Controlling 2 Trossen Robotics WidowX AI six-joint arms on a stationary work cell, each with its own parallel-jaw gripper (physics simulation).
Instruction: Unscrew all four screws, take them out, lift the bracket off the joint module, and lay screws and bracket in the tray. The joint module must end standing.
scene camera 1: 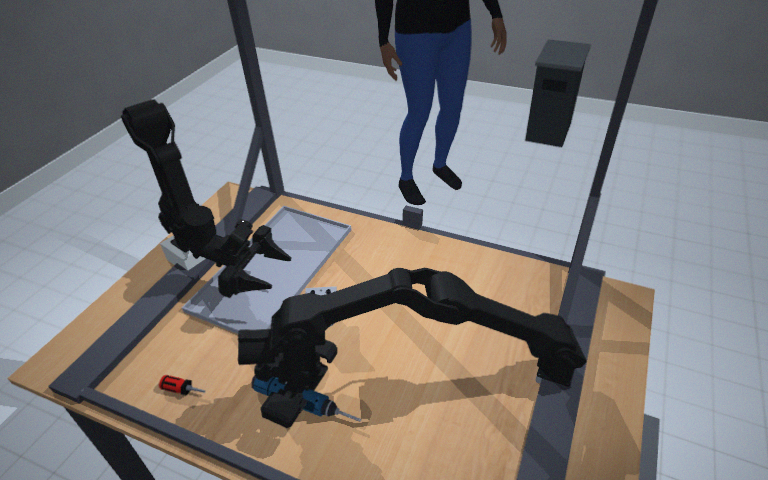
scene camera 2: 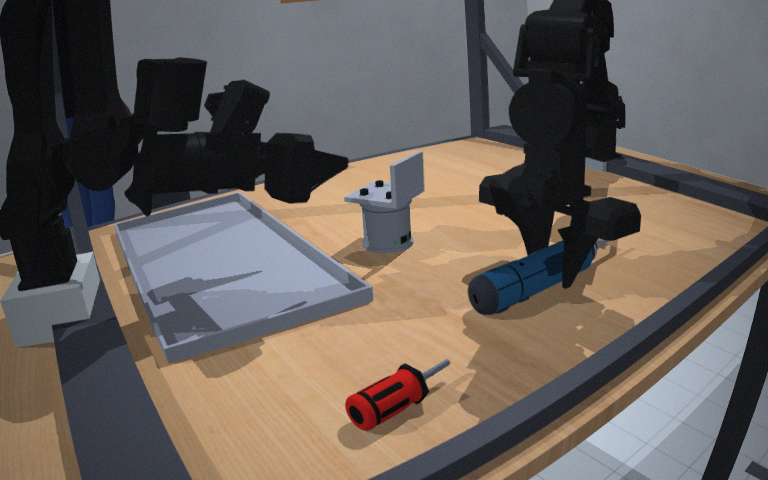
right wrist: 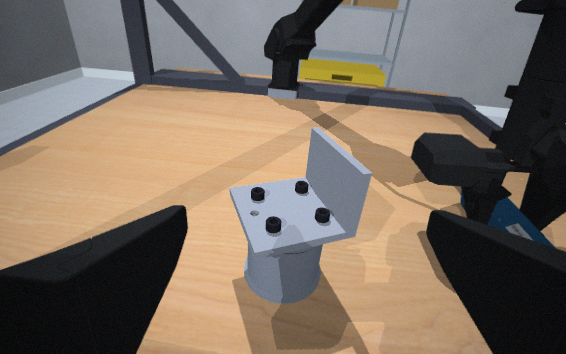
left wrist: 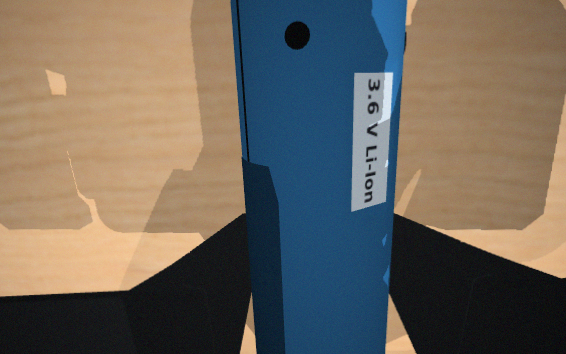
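The grey joint module (scene camera 2: 386, 229) (right wrist: 285, 275) stands upright. The L-shaped bracket (scene camera 2: 407, 180) (right wrist: 341, 187) sits on top; four black screws show in its flat plate in the right wrist view, one being a front screw (right wrist: 273, 224). My left gripper (scene camera 2: 549, 268) (left wrist: 311, 222) is shut on the blue electric screwdriver (scene camera 1: 317, 403) (scene camera 2: 504, 288) (left wrist: 310, 125) (right wrist: 510, 220), which lies on the table with a finger against each side. My right gripper (scene camera 1: 280, 273) (right wrist: 308, 219) is open and empty, above the tray (scene camera 1: 317, 226) (scene camera 2: 271, 328), pointing toward the module. No screws or bracket lie in the tray.
A red screwdriver (scene camera 1: 171, 384) (scene camera 2: 390, 396) lies near the table's front edge in scene camera 2. A dark frame rail (scene camera 2: 509, 421) runs along that edge. In scene camera 1, the left arm (scene camera 1: 362, 294) spans the table and partly hides the module. A person (scene camera 1: 433, 84) stands beyond the table.
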